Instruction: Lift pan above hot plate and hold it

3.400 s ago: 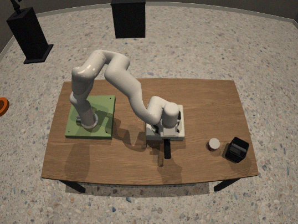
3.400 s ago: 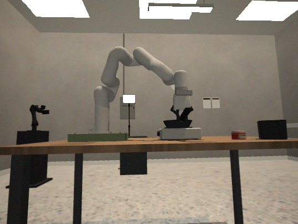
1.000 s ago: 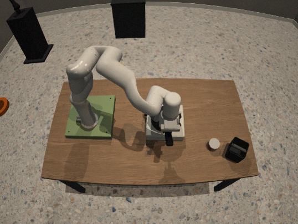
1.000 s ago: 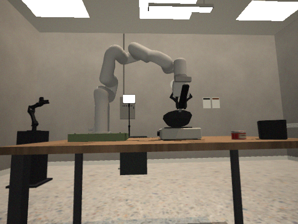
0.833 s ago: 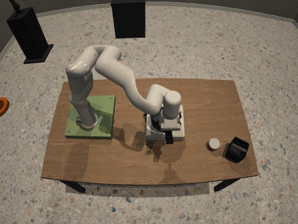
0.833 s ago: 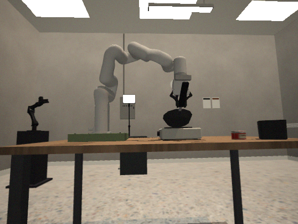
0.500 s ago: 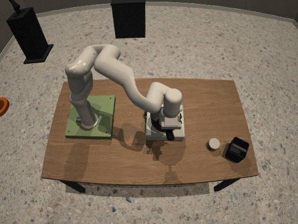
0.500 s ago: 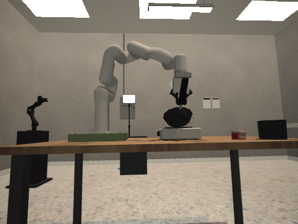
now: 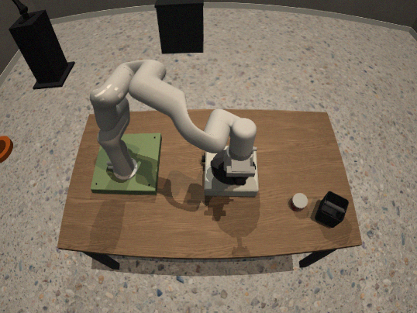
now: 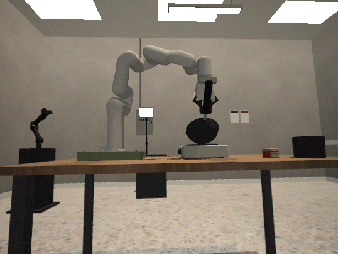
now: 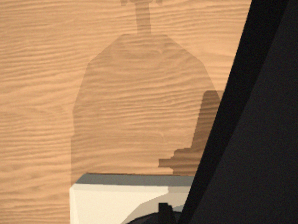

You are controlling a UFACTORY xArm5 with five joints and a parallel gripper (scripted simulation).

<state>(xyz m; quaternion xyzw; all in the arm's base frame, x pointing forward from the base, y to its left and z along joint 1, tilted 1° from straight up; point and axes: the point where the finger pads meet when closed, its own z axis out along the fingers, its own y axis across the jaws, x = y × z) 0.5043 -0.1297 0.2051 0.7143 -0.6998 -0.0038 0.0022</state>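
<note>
My hand is 6 cm above the black pan and 5 cm to the right of it. From my hand the other things lie so: white lid: 32 cm ahead, 23 cm below, 1 cm to the right; then white hot plate: 22 cm below, 14 cm to the left, 2 cm behind; then black box: 47 cm ahead, 21 cm below, 7 cm to the right.
</note>
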